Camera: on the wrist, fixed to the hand. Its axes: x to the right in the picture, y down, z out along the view.
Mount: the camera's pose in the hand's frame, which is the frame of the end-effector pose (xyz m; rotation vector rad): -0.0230 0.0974 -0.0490 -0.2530 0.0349 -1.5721
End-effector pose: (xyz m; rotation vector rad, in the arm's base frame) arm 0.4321 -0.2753 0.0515 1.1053 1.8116 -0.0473
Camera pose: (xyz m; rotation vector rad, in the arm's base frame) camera 0.4677 -0.2102 0.1346 -0.6753 2.1878 -0.6833
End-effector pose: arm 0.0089 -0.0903 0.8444 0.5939 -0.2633 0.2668
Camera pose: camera -0.0356 0.0118 0.8479 0.4008 0.2480 -1.2541
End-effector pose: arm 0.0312 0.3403 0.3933 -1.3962 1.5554 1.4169
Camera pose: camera -0.0445 0.2883 0.4564 -1.9786 -0.0413 0.5232
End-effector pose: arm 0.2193 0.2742 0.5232 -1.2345 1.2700 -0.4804
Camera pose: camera 0.1360 0.3063 0.4565 -2.3008 0.1127 -1.4470
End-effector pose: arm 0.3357 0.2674 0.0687 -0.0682 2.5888 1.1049
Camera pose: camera 0.3275 0.2988 0.1753 -1.7483 1.4784 0.6644
